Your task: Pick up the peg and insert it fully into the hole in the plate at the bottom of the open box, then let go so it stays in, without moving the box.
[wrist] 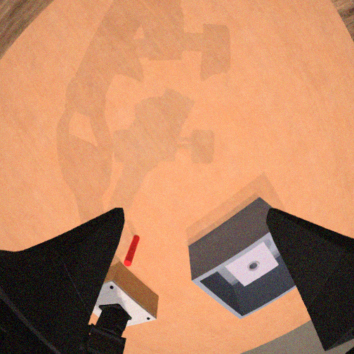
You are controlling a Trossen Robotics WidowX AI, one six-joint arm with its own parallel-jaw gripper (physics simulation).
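A thin red peg point(131, 250) is on the table in the lower left-centre of the wrist view, near the left fingertip, and appears to stand upright. The open grey box point(224, 241) is at the lower right, partly hidden by the right finger. A pale plate point(240, 272) with a small round hole point(254, 265) shows at its bottom. My gripper point(197, 215) is open wide, with nothing between its fingers, and is above the table. The peg and the box are apart from each other.
A brown block point(136, 287) with a white face and a black part on it stands close to the peg at the lower left, partly behind the left finger. A grey area point(287, 340) shows at the bottom right. Shadows of the arm fall across the orange table point(280, 100).
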